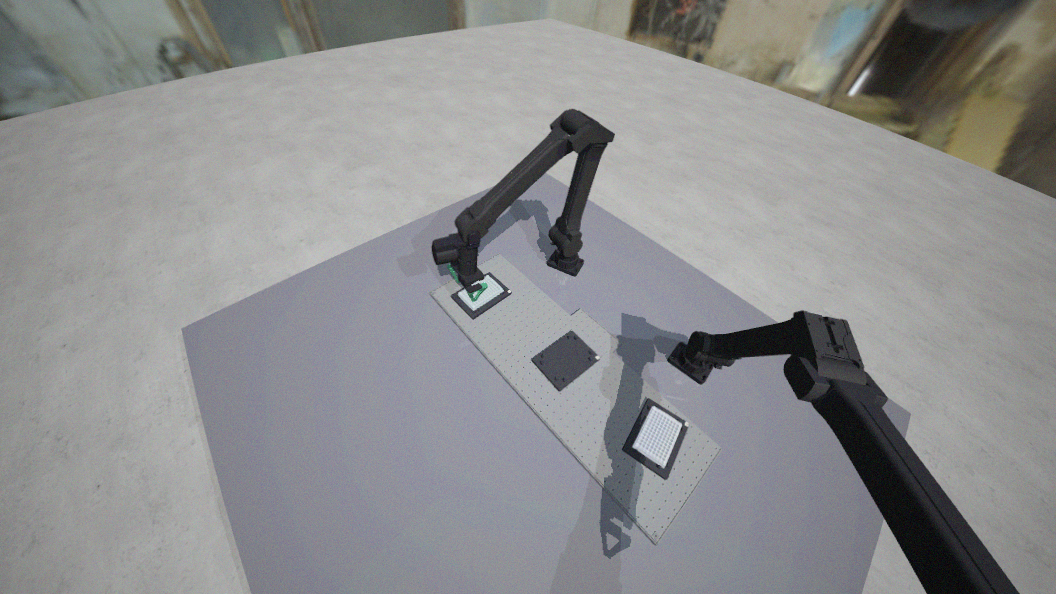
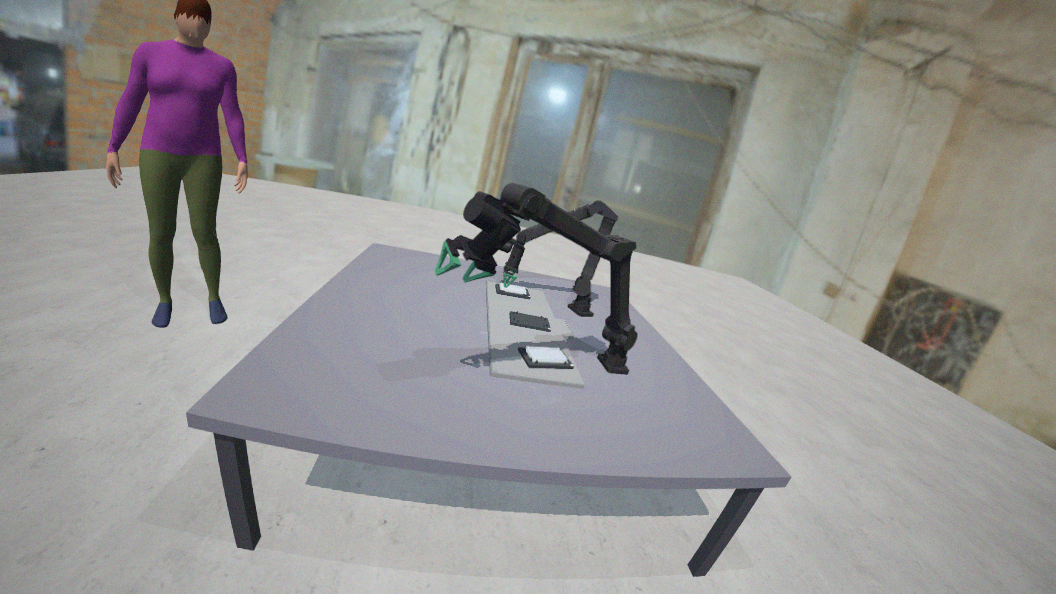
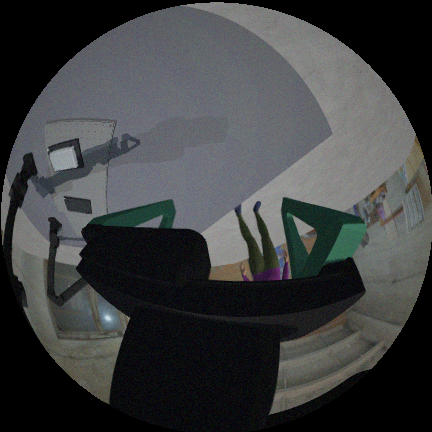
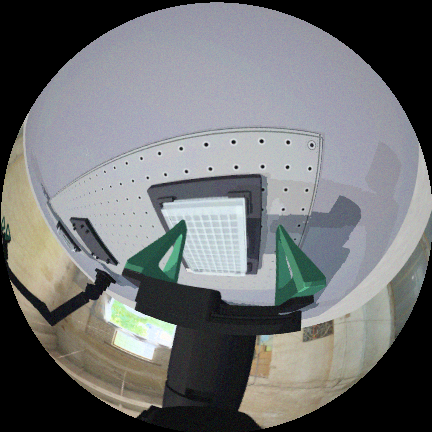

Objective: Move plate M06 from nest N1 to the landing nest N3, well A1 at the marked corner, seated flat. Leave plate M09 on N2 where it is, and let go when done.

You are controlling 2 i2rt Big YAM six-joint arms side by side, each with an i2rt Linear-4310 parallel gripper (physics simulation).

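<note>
A white well plate (image 1: 493, 285) (image 2: 514, 290) (image 4: 215, 240) sits in a dark nest (image 4: 207, 185) at the board's far end, under my right gripper (image 1: 465, 288) (image 2: 509, 279) (image 4: 230, 225). That gripper is open, pointing down, with its green fingers spread over the plate and nothing held. The middle nest (image 1: 565, 359) (image 2: 528, 320) (image 3: 78, 205) (image 4: 94, 240) is empty. Another white plate (image 1: 659, 437) (image 2: 546, 356) (image 3: 64, 158) sits in the nest at the other end. No plate or nest labels are readable. My left gripper (image 2: 451, 276) (image 3: 226, 204) is open and empty, high above the table.
The perforated board (image 1: 516, 302) (image 4: 233, 155) carries the three nests. It lies on the purple-grey table (image 1: 332, 413) (image 2: 413, 413), in front of both arm bases. The raised left arm (image 2: 576, 225) casts a shadow across the board. A person (image 2: 184, 96) stands behind the table's far left side.
</note>
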